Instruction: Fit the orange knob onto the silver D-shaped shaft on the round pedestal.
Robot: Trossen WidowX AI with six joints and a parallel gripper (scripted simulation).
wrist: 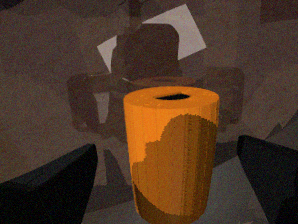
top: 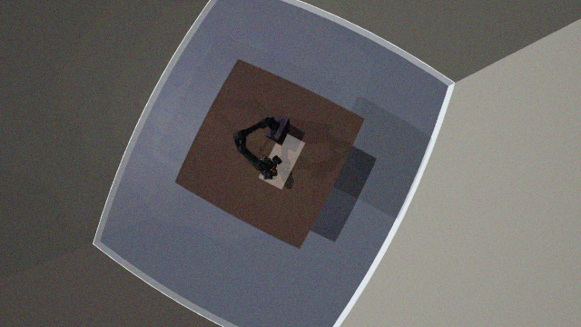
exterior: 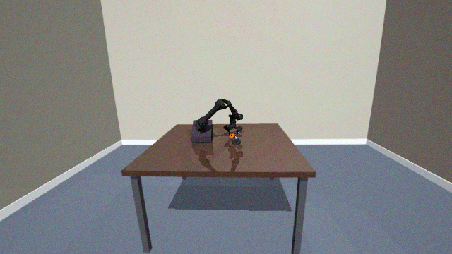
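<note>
Right now my gripper tip is 10 mm to the right of the orange knob and 10 mm below it. From my gripper tip the other things lie so: dark round pedestal (40 mm ahead, 170 mm to the right, 20 mm above).
</note>
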